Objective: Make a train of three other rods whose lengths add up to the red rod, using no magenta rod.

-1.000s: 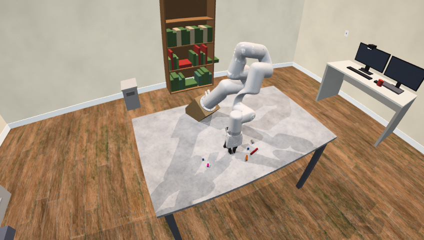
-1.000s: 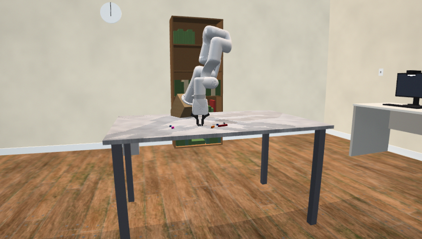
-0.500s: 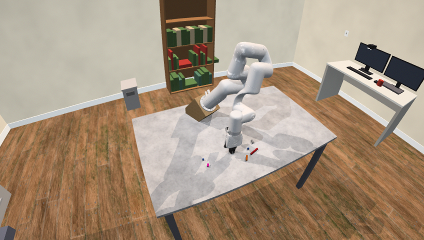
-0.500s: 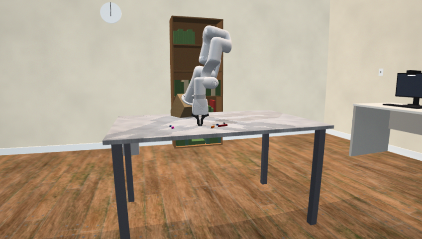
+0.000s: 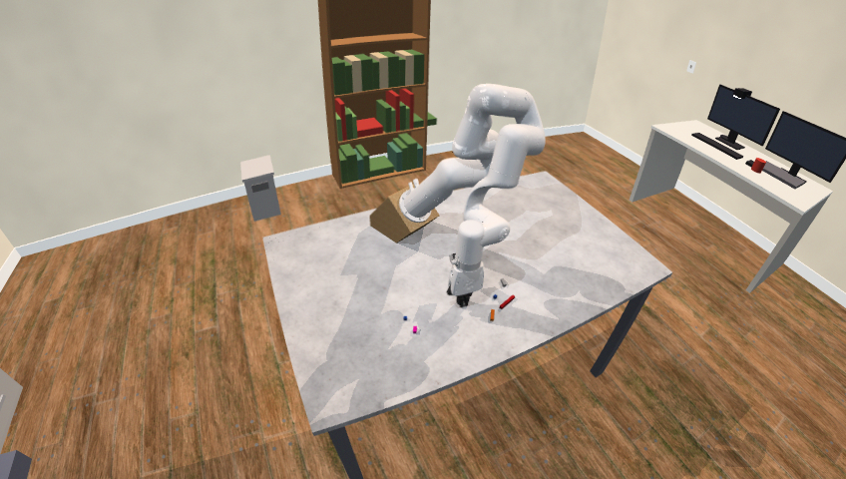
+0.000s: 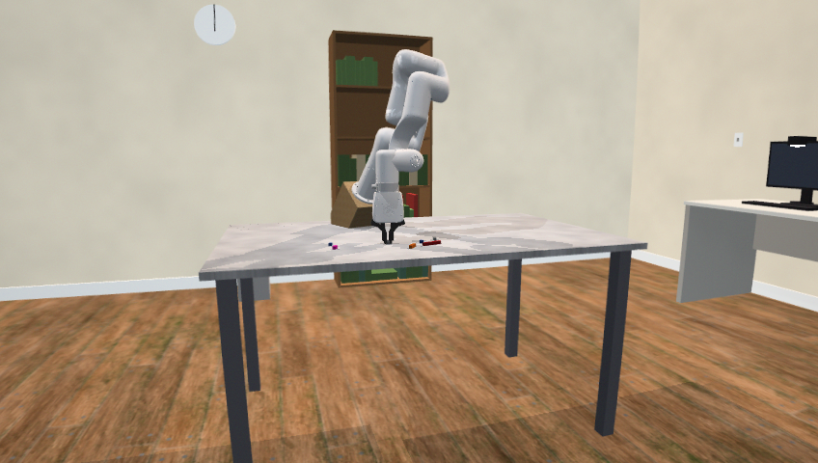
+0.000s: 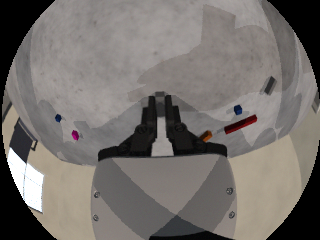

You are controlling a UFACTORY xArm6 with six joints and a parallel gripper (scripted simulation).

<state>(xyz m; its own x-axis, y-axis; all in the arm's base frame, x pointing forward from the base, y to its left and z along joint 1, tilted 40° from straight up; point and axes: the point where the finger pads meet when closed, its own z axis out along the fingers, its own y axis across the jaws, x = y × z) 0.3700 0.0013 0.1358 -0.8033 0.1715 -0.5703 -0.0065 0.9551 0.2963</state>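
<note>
Now: the magenta rod 18 cm to the right of my hand, 6 cm ahead of it and 2 cm below it. Also, from my hand: red rod (14 cm to the left, 4 cm ahead, 2 cm below); orange rod (8 cm ahead, 7 cm to the left, 2 cm below).
</note>
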